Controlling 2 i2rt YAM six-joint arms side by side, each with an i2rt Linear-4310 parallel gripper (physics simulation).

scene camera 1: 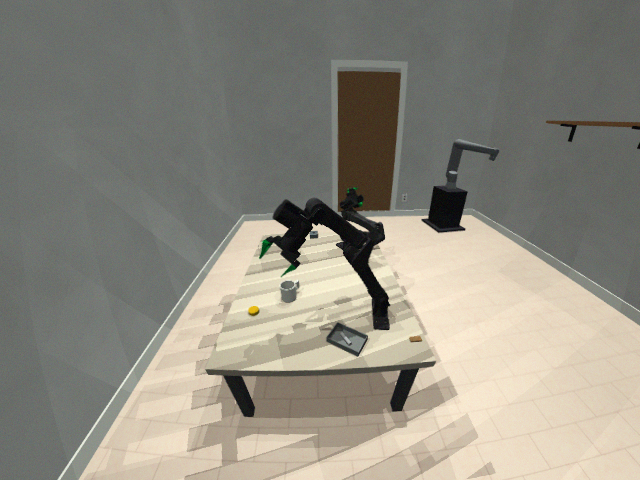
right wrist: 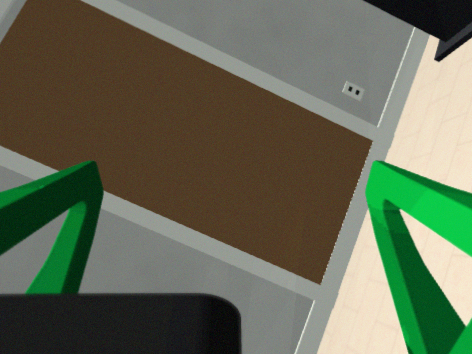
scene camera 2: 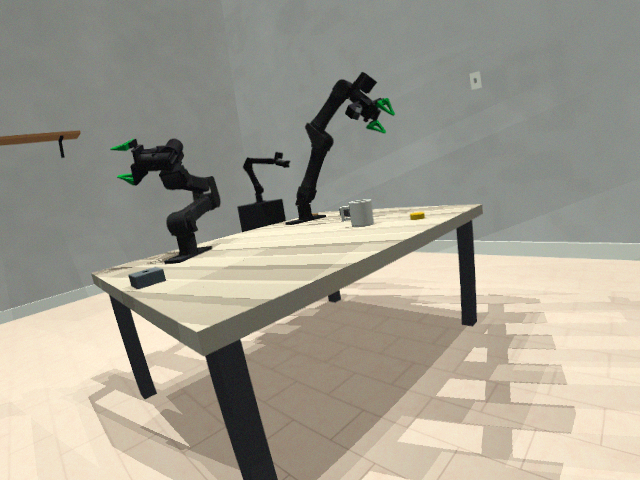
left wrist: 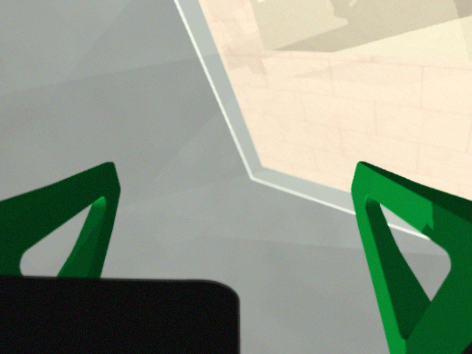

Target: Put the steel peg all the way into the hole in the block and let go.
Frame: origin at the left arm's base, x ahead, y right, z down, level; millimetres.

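Seen in the pictures: left gripper, fingertip midpoint: (scene camera 1: 270,267) (scene camera 2: 389,124) (left wrist: 235,175); right gripper, fingertip midpoint: (scene camera 1: 360,194) (right wrist: 234,176) (scene camera 2: 114,162); left arm's base, link origin: (scene camera 1: 379,313) (scene camera 2: 306,220); right arm's base, link origin: (scene camera 2: 189,255).
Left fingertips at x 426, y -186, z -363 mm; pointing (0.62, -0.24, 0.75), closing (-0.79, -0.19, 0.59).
Note:
Pixels of each thing's middle, then the offset from my left fingertips to it. Level surfaces: height alone.
- steel peg, body centre: (scene camera 1: 345,338) dx -270, dy +18, dz +352 mm
- dark shallow tray, body centre: (scene camera 1: 347,338) dx -276, dy +16, dz +349 mm
- dark blue-grey block, body centre: (scene camera 2: 146,277) (scene camera 1: 313,234) dx +21, dy +985, dz +347 mm
- grey mug, body centre: (scene camera 2: 357,212) (scene camera 1: 290,289) dx +27, dy +266, dz +316 mm
- table, surface height: dz +363 mm
- yellow disc, body centre: (scene camera 2: 417,216) (scene camera 1: 253,310) dx +181, dy +127, dz +354 mm
- small brown piece, body centre: (scene camera 1: 415,339) dx -565, dy +41, dz +359 mm
The steel peg (scene camera 1: 345,338) lies flat in a dark shallow tray (scene camera 1: 342,346) near the front edge of the table in scene camera 1. The dark blue-grey block (scene camera 1: 313,234) (scene camera 2: 147,277) sits at the table's far end in scene camera 1 and at the left end in scene camera 2, with a small hole in its top. My left gripper (scene camera 1: 272,266) (scene camera 2: 389,124) (left wrist: 235,175) is open and empty, raised above the table beyond the mug in scene camera 1. My right gripper (scene camera 1: 357,195) (scene camera 2: 114,163) (right wrist: 234,176) is open and empty, high above the block's end of the table.
A grey mug (scene camera 1: 288,291) (scene camera 2: 361,212) stands on the table (scene camera 1: 289,356) (scene camera 2: 248,289). A yellow disc (scene camera 1: 253,310) (scene camera 2: 417,215) lies near it. A small brown piece (scene camera 1: 415,338) lies near the right edge in scene camera 1. Another arm stands on a black pedestal (scene camera 1: 447,206) (scene camera 2: 261,214) off the table.

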